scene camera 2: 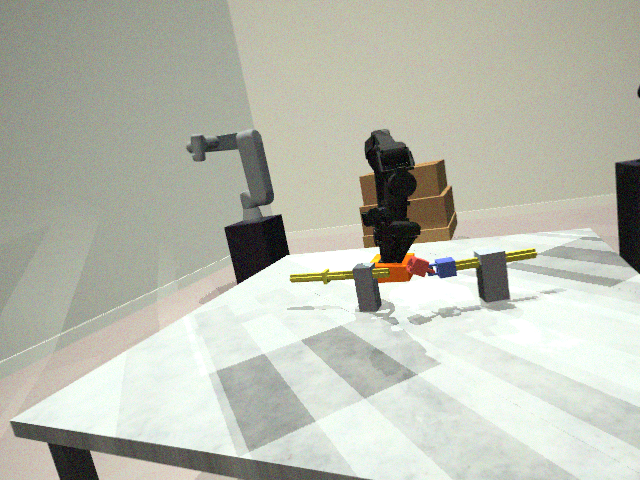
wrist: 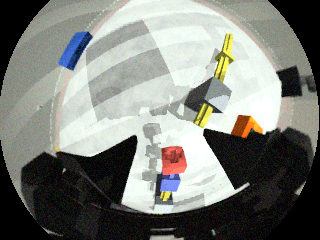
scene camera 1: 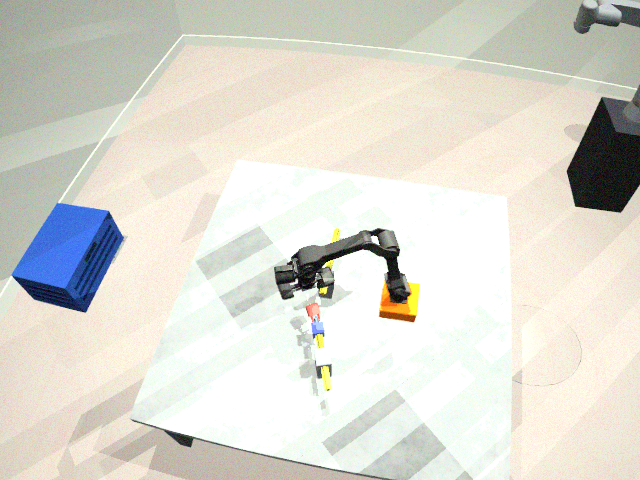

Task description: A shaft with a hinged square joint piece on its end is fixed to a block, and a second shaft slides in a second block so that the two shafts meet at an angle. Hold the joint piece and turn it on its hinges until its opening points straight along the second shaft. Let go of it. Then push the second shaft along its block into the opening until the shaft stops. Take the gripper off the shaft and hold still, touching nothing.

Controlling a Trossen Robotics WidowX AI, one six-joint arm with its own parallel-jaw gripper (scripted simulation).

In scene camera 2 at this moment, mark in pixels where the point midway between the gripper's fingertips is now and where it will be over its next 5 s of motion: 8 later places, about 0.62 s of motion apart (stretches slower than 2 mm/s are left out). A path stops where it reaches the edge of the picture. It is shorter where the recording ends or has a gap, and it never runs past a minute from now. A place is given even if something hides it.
The gripper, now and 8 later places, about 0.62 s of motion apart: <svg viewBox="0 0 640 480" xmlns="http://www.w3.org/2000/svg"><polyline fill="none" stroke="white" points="392,259 404,271 413,273 412,279 412,280 414,283 417,284 411,276 409,270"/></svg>
